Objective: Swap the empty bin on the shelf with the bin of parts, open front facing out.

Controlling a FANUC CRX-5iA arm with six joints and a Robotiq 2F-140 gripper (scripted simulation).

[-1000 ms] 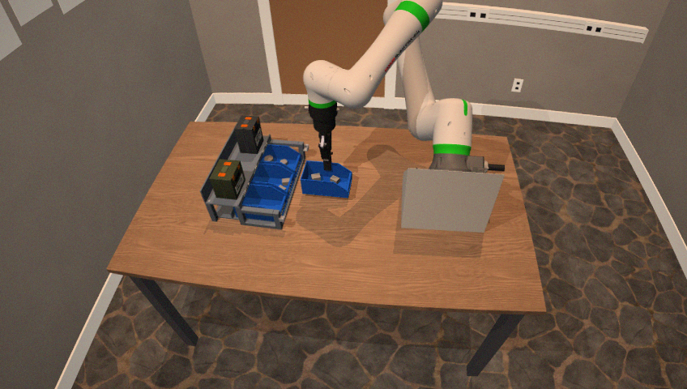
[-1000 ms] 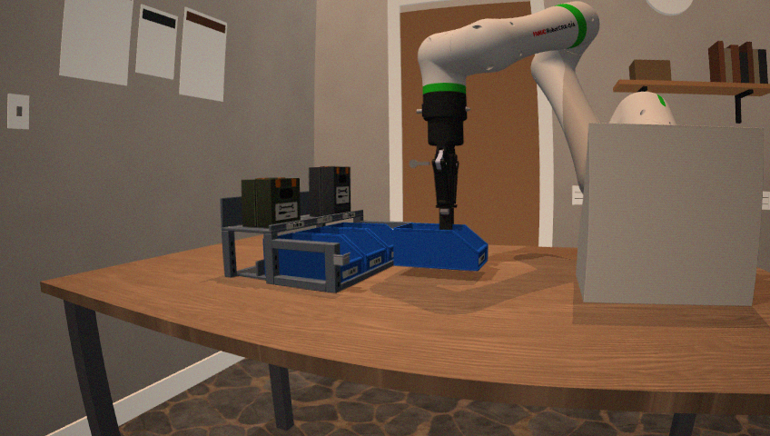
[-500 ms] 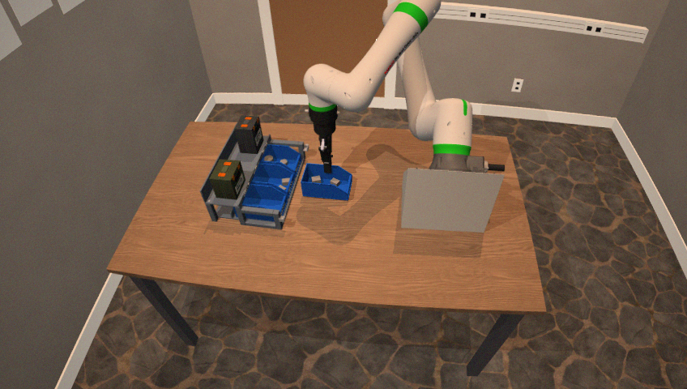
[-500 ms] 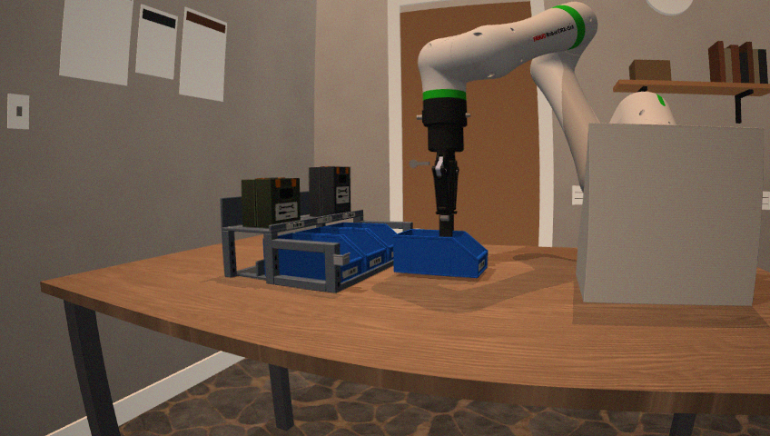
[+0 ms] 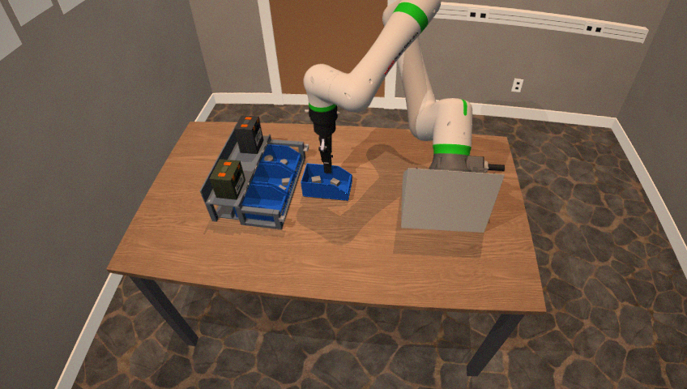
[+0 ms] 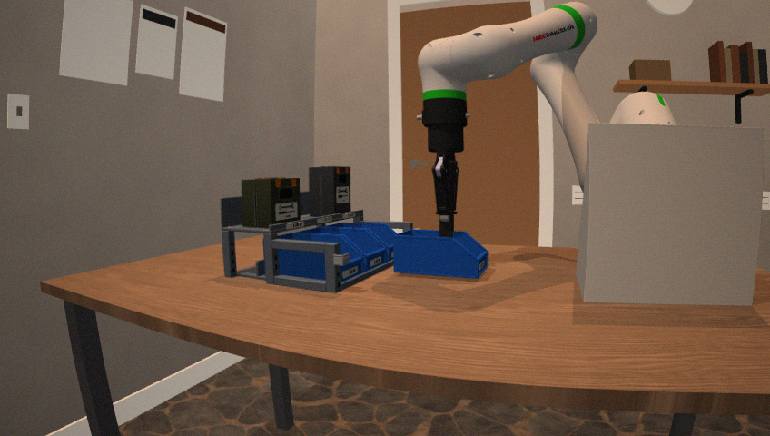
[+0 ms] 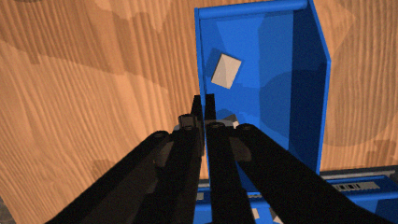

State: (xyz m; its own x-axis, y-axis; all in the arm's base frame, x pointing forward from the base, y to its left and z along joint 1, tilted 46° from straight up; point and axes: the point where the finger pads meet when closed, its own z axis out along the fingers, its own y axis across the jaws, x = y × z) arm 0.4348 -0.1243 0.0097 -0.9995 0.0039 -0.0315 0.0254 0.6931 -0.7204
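The tan part lies 6 cm below my hand, 3 cm behind it and 2 cm to the left of it. Also, from my hand: black box 31 cm ahead, 8 cm above, 6 cm to the right; grey shelf 25 cm ahead, 6 cm to the left, 2 cm below.
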